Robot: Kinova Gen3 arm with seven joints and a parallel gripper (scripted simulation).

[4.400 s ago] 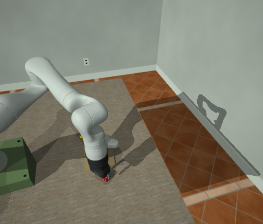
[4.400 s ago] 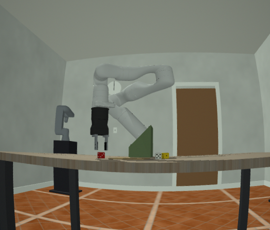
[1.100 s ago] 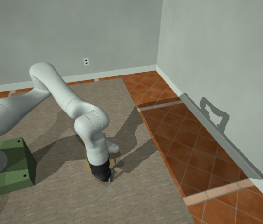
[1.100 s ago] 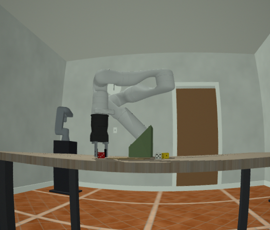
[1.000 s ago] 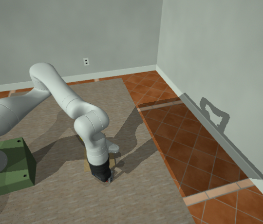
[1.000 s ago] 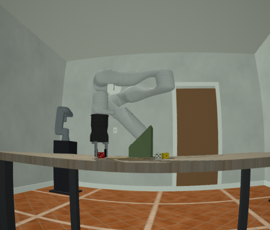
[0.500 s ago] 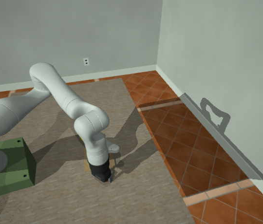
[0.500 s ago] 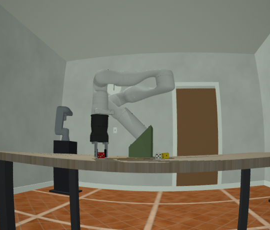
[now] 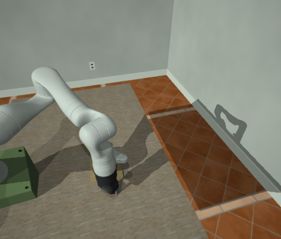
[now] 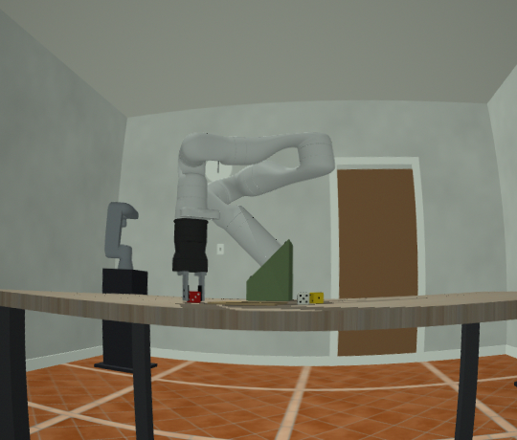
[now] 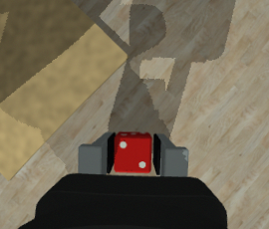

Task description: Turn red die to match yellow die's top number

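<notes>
Now: the red die 10 mm below my hand. Round my hand: tan mat: 20 mm behind, 120 mm to the left, 20 mm below; white die: 20 mm behind, 240 mm to the left, 10 mm below; yellow die: 90 mm behind, 260 mm to the left, 10 mm below.
</notes>
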